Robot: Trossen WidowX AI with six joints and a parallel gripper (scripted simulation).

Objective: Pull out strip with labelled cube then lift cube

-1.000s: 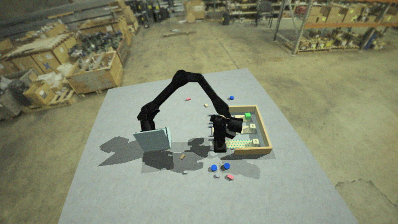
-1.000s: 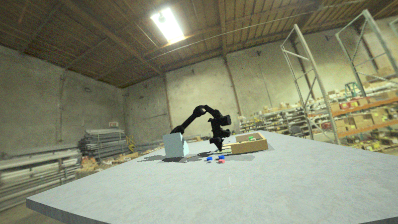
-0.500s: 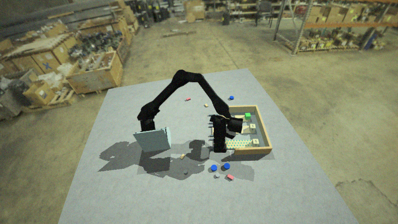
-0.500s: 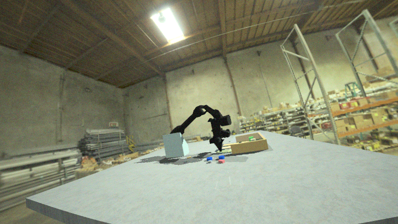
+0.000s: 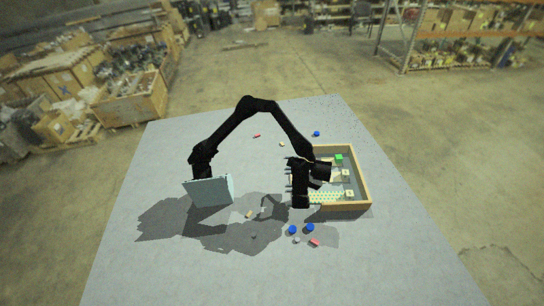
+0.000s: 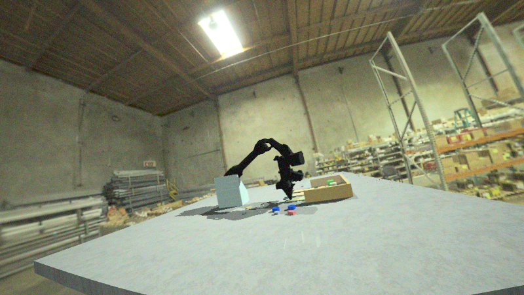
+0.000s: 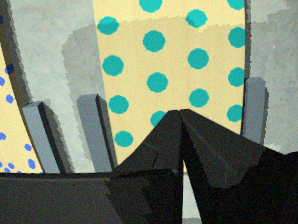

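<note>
My gripper tip is 9 cm short of the dotted strip and 1 cm to the left of it. From my gripper tip the other things lie so: tan block (20 cm behind, 6 cm to the right).
</note>
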